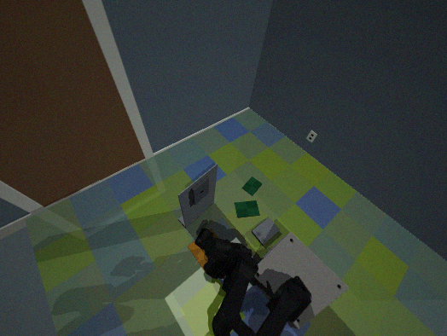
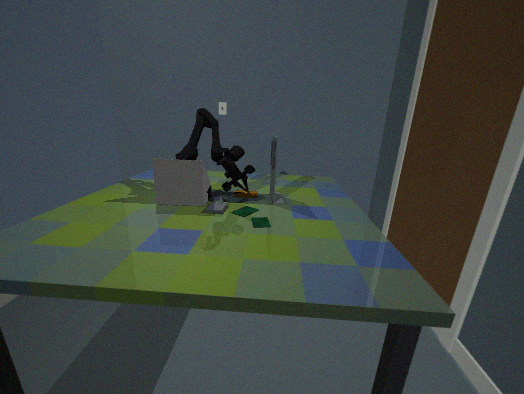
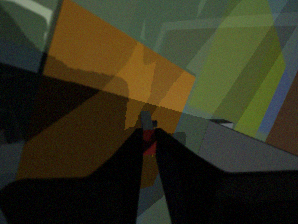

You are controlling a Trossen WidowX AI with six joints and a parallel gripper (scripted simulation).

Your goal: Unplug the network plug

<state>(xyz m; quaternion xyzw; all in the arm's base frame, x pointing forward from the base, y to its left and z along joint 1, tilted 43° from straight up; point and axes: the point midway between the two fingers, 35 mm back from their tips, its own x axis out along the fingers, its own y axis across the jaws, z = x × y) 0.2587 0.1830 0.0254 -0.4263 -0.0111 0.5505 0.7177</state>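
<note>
My gripper tip is right at the red plug. Also, from my gripper tip: grey upright panel 140 mm ahead, 50 mm to the right, 120 mm above; orange patch 10 mm behind, 10 mm to the right, 20 mm below; grey plate 80 mm behind, 250 mm to the right, 10 mm below.
</note>
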